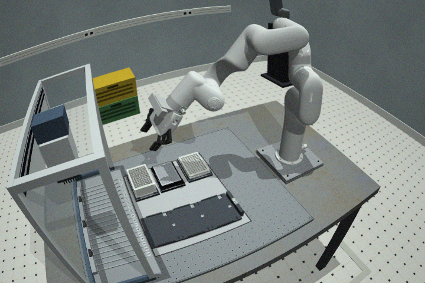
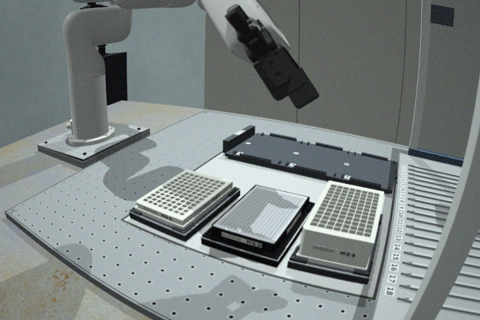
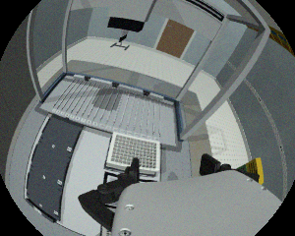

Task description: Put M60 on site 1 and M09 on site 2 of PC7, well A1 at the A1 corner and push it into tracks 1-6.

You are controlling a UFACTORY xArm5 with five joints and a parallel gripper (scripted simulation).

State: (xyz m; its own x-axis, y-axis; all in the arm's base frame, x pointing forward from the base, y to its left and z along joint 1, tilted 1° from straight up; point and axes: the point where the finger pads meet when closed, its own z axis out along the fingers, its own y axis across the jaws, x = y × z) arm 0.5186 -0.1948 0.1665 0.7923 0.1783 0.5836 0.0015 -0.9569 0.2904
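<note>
My hand is 180 mm above the plate nest S3, 70 mm short of it and 20 mm to the right of it. The rest, counted from my hand: 96-well plate M06: 170 mm below, 150 mm behind, 30 mm to the left; then plate carrier PC7: 260 mm to the left, 170 mm below, 10 mm behind; then plate nest S2: 180 mm below, 40 mm behind, 20 mm to the left.
</note>
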